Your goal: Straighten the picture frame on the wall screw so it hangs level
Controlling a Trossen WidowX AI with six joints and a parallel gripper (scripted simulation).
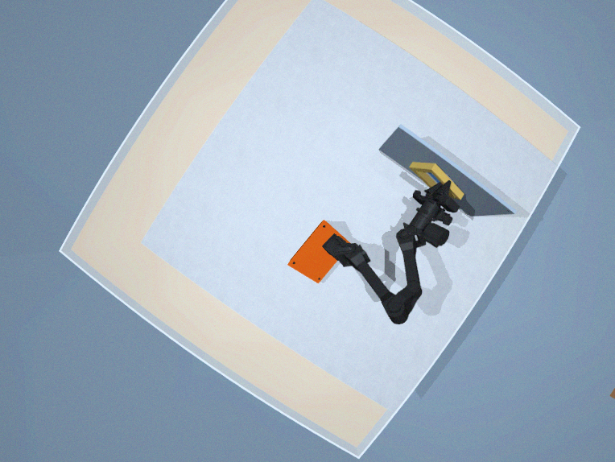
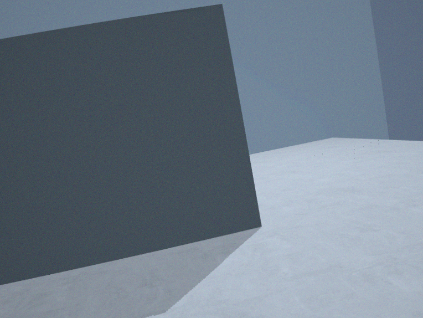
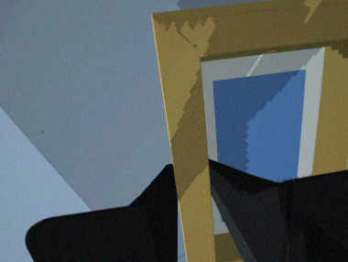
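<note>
Now: the picture frame 5 cm below my gripper tip and 2 cm to the left of it. The rest, counted from my gripper tip: grey wall panel (7 cm below, 1 cm to the left, 1 cm ahead).
</note>
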